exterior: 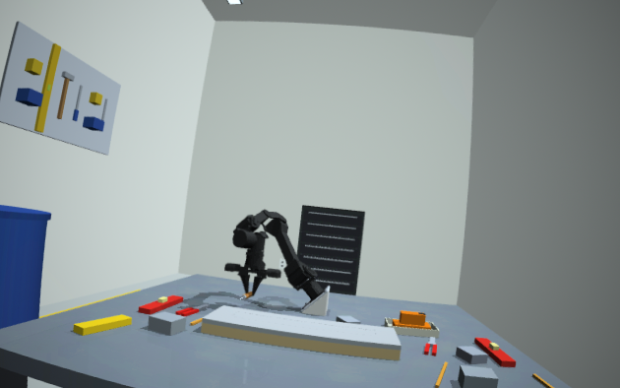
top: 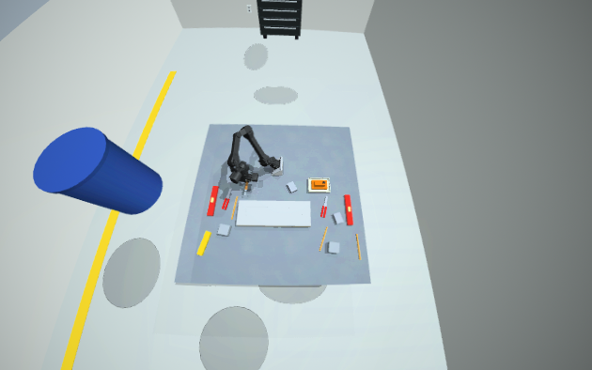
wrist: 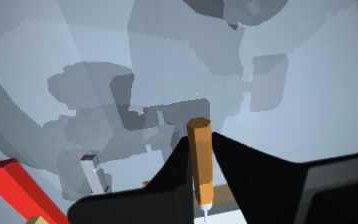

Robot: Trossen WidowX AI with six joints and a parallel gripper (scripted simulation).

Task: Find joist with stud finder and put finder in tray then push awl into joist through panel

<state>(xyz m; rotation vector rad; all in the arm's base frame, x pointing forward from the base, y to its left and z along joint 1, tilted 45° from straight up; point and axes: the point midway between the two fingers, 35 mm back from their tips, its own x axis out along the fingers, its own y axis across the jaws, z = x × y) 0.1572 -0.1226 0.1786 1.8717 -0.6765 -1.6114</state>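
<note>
My gripper tip is now 60 mm short of the awl and 10 mm below it. From my gripper tip the other things lie so: tray (550 mm to the left, 40 mm below, 30 mm behind); then orange stud finder (560 mm to the left, 30 mm behind, 10 mm below); then yellow bar (450 mm ahead, 240 mm to the right, 50 mm below).
</note>
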